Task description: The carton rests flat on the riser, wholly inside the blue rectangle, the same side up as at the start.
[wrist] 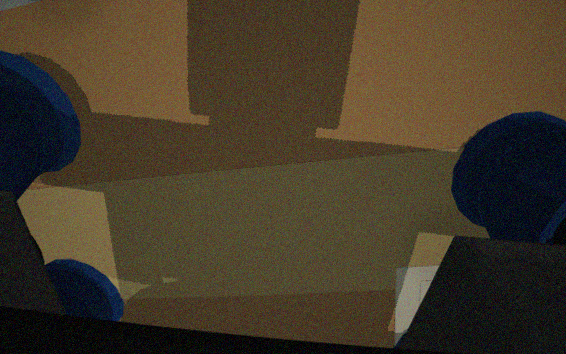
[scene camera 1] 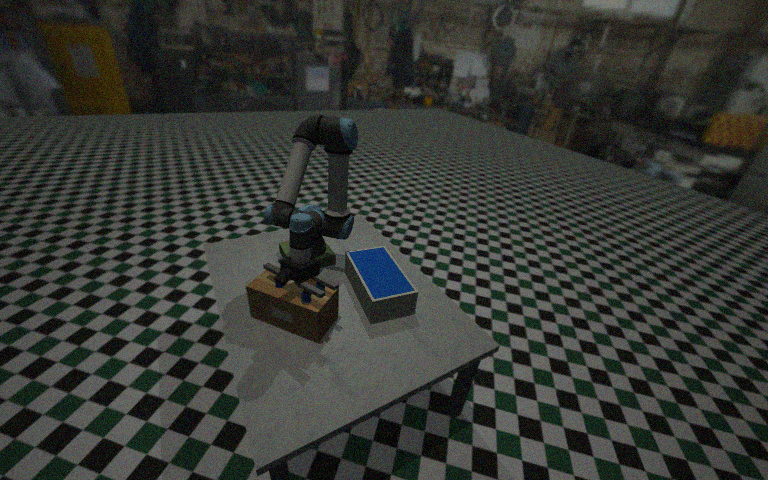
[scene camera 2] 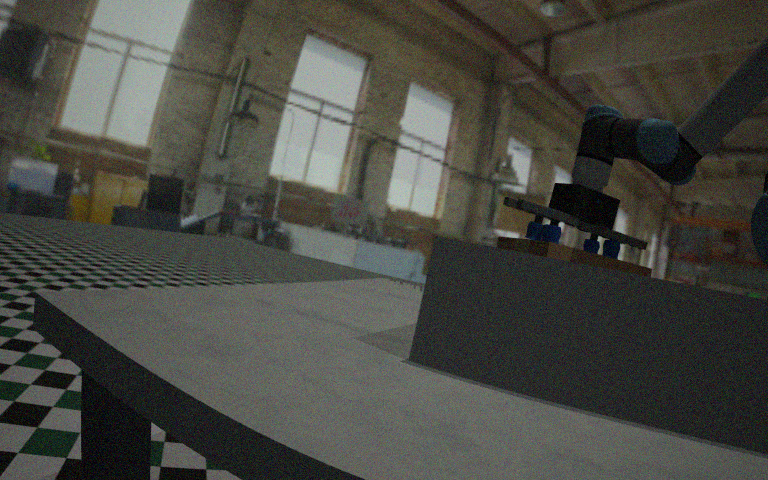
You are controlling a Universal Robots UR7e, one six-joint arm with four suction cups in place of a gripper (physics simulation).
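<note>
The brown carton stands upright on the table, left of the riser in scene camera 1. A paler tape band runs along its top. My gripper is over the carton, its blue suction cups down on the top face, and it is shut on the carton. The grey riser stands beside the carton with a gap between them. The blue rectangle, with a pale border, covers its top. In scene camera 2 the riser hides the carton's lower part.
A green-topped block stands behind the gripper near the arm's base, partly hidden by the arm. The grey table has its near edge in front of the carton and riser. The riser's side wall rises between the carton and scene camera 2.
</note>
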